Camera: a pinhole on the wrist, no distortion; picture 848 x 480 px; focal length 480.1 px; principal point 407.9 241.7 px. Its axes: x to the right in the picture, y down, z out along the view. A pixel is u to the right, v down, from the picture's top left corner.
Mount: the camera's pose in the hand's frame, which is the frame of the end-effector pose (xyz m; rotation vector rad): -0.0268 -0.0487 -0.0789 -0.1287 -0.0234 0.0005
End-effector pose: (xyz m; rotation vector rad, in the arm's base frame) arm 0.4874 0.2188 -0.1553 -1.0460 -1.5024 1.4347
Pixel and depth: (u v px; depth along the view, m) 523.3 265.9 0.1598
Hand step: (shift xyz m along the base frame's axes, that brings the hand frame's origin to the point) -0.0780 -0.0203 0.0166
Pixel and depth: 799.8 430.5 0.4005
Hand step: -0.3804 0.1708 -0.1720
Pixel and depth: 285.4 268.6 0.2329
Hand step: -0.1084 -0.1374 -0.0008
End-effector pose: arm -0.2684 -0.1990 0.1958 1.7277 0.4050 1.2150
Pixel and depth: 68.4 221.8 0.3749
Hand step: 0.1166 -0.3507 -0.1932
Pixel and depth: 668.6 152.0 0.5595
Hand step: 0.5649 -0.0260 0.0501
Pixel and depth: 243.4 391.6 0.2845
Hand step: 0.0859 -0.2259 -0.0181
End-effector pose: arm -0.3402 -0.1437 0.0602 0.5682 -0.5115 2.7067
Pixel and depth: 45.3 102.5 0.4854
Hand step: 0.5310 -0.1523 0.2106
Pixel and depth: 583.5 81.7 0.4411
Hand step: 0.0669 -0.0037 0.4184
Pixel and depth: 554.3 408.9 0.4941
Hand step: -0.0431 -0.2961 0.3340
